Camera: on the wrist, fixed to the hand. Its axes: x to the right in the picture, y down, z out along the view.
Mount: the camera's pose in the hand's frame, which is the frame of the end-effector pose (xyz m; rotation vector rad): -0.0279 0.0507 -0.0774 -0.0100 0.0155 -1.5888
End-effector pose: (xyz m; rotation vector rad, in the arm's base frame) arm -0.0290 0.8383 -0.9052 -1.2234 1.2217 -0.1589
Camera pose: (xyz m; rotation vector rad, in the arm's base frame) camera -0.1248 0.8298 -0.9150 -1.9312 -0.0065 -1.2954
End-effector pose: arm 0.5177 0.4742 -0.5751 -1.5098 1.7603 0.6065
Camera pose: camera 0.4525 0.4440 -0.5105 -2.2664 0.1562 -0.2395
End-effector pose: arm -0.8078 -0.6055 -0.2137 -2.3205 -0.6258 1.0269
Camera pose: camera -0.7550 -0.6815 -0.1859 -1.0860 -1.9111 0.1794
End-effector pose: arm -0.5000 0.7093 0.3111 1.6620 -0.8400 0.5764
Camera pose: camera -0.5526 0.7847 0.3410 1.7449 0.6007 -0.5292
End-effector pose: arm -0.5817 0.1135 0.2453 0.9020 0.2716 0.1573
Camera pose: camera -0.6324 0.1957 0.2444 0.4638 0.9149 -1.2967
